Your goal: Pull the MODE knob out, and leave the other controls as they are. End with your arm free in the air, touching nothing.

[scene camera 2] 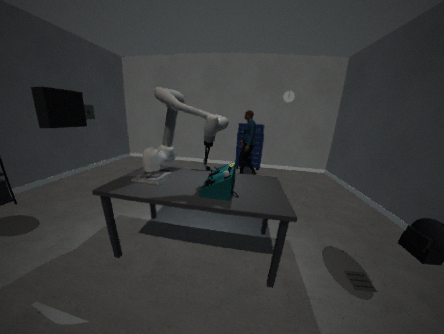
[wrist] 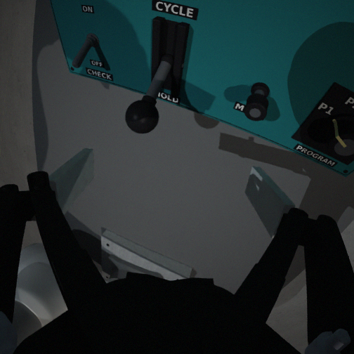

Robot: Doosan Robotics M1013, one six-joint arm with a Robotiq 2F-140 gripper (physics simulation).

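Pixels of known places: gripper, fingertip midpoint: [scene camera 2: 205,162]; arm's base, link origin: [scene camera 2: 152,175].
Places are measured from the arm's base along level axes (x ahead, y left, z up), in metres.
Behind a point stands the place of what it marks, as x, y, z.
The MODE knob [wrist: 256,105] is a small dark knob with a pale end, standing out from the lower edge of the teal control panel [scene camera 2: 217,190] {0.647, -0.412, 0.047} [wrist: 225,55]; it partly covers its label in the wrist view. How far it stands out is hard to tell. My gripper [scene camera 2: 206,165] {0.539, -0.141, 0.190} [wrist: 171,171] is open with its fingers wide apart and nothing between them. In the wrist view the knob shows above the right fingertip, apart from it. In the scene view the gripper hangs beside the panel, above the table [scene camera 2: 185,192] {0.385, -0.309, -0.029}.
The CYCLE lever [wrist: 142,116] with its black ball sticks out left of the knob. The CHECK toggle [wrist: 85,52] is farther left. The PROGRAM selector [wrist: 343,146] is to the right. A person [scene camera 2: 248,140] stands behind the table near a blue cabinet [scene camera 2: 258,145].
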